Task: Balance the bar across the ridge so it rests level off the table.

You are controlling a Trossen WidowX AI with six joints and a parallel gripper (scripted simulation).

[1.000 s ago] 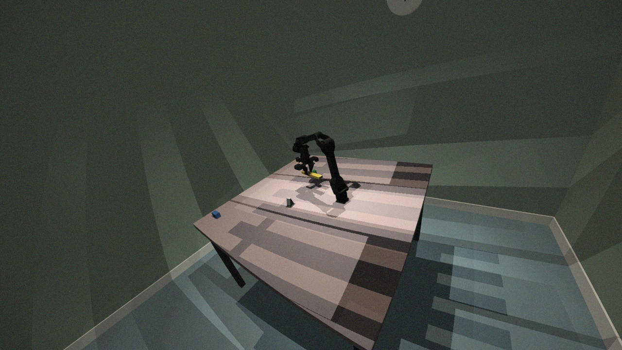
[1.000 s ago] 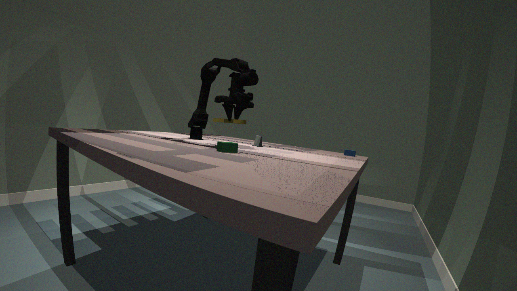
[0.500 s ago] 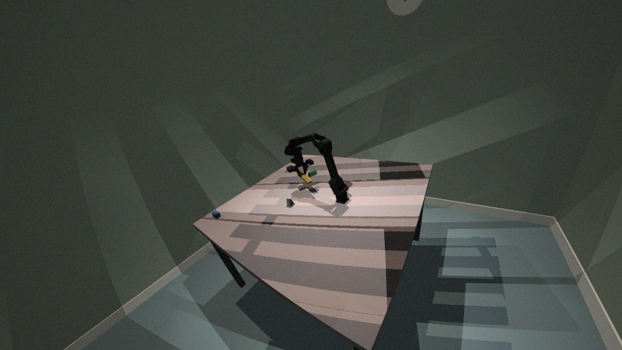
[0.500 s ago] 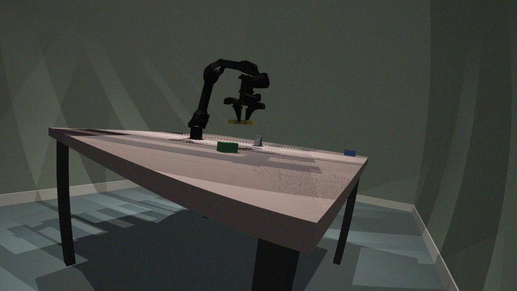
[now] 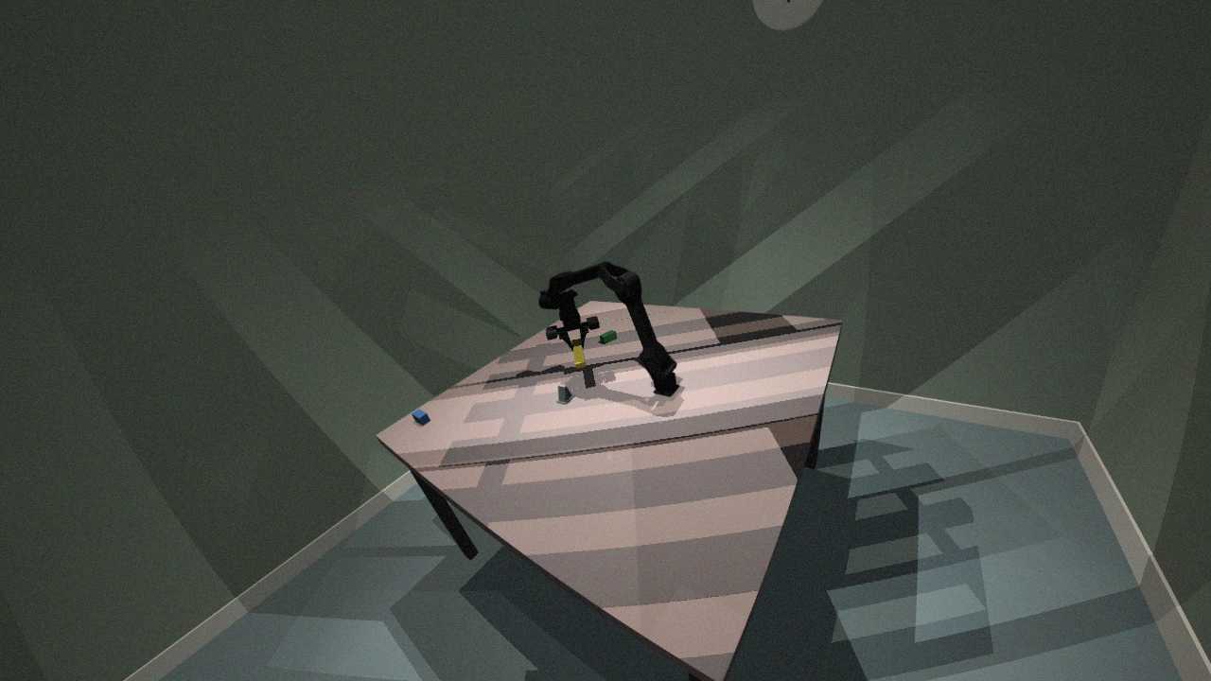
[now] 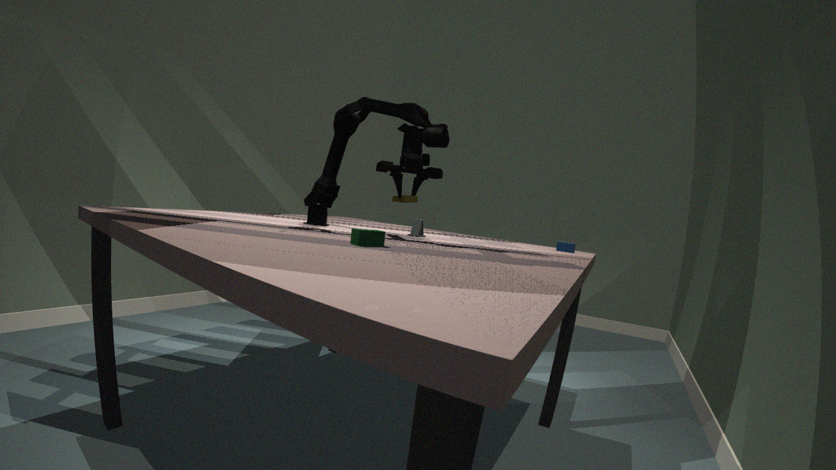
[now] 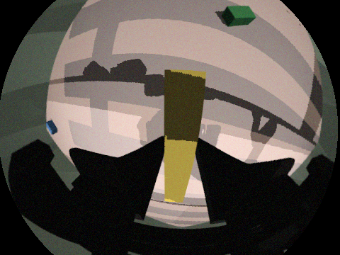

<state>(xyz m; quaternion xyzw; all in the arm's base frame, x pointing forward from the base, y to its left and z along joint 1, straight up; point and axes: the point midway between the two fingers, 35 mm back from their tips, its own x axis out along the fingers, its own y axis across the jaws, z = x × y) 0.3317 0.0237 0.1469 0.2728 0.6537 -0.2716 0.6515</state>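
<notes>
My gripper tip is now 20 mm past the bar and 20 mm to the right of it. The rest, counted from my gripper tip: blue block: 410 mm ahead, 480 mm to the left, 100 mm below; green block: 80 mm ahead, 270 mm to the right, 100 mm below.
</notes>
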